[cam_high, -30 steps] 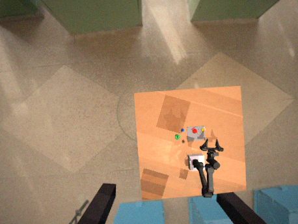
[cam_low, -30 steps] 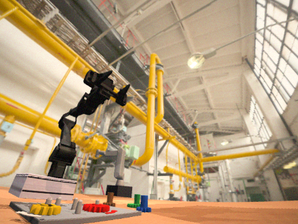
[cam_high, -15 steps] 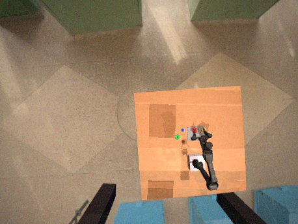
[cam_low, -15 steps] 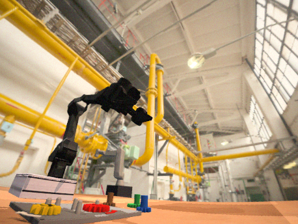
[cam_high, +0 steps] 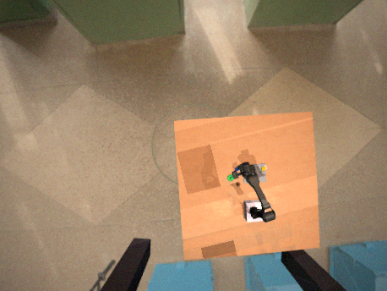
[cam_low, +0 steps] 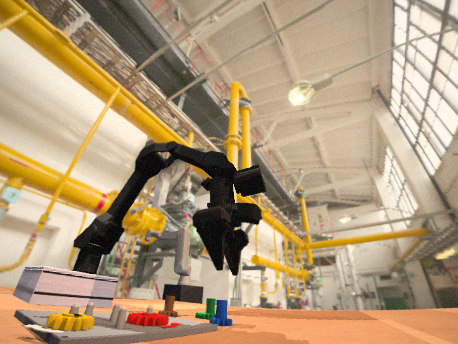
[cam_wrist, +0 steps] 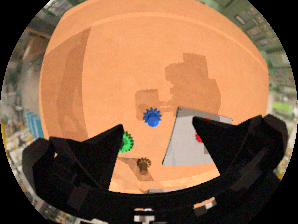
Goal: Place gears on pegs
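Right now the blue gear is 7 cm below my gripper tip and 1 cm behind it. Round my gripper tip: green gear: 10 cm behind, 7 cm below, 6 cm to the left; then red gear: 14 cm to the right, 7 cm below, 2 cm behind; then brown gear: 15 cm behind, 7 cm below, 2 cm to the right.
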